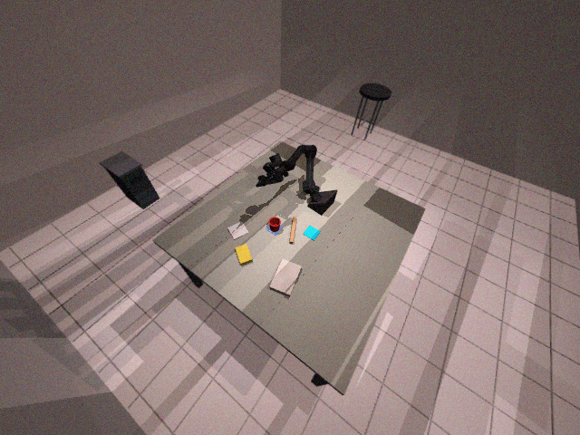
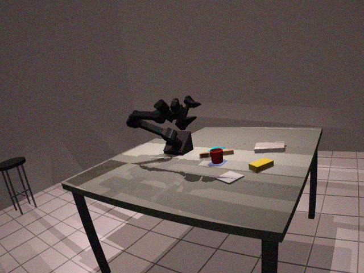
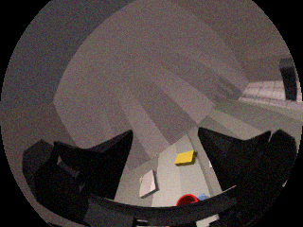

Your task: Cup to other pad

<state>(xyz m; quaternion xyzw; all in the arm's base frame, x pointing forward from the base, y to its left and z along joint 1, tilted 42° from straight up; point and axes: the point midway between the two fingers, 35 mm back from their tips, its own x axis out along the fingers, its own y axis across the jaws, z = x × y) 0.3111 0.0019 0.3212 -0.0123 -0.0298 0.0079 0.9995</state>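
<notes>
Right now the dark red cup is 280 mm below my gripper tip, 110 mm to the left of it and 10 mm ahead of it. Round my gripper tip: blue pad 330 mm below, 100 mm to the left, 10 mm ahead; then white flat tile 310 mm below, 170 mm ahead, 60 mm to the right; then thin wooden bar 320 mm below, 210 mm to the left, 50 mm behind.
</notes>
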